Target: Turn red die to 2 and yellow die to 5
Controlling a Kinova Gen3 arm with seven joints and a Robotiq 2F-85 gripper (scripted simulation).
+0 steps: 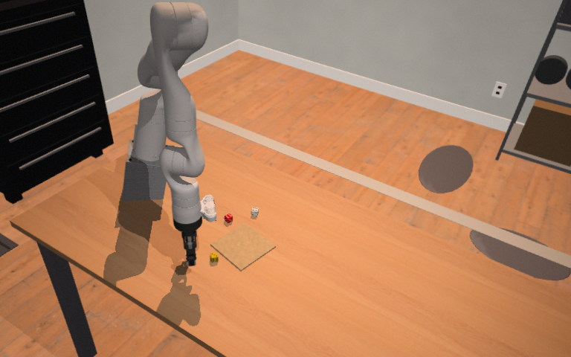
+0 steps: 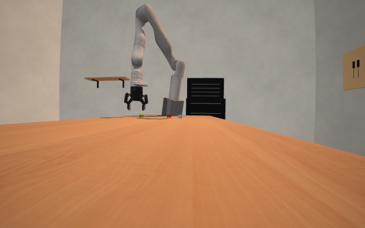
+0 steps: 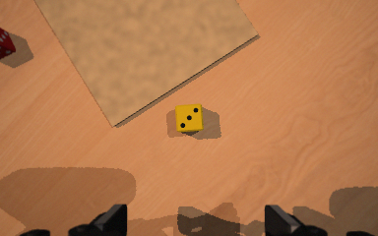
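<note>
Right now my hand is 20 cm to the right of the red die, 6 cm past it and 4 cm above it. From my hand the other things lie so: white die (28 cm to the left, 4 cm below, 2 cm behind); yellow die (5 cm to the left, 4 cm below, 4 cm ahead); tan mat (15 cm to the left, 6 cm ahead, 5 cm below).
</note>
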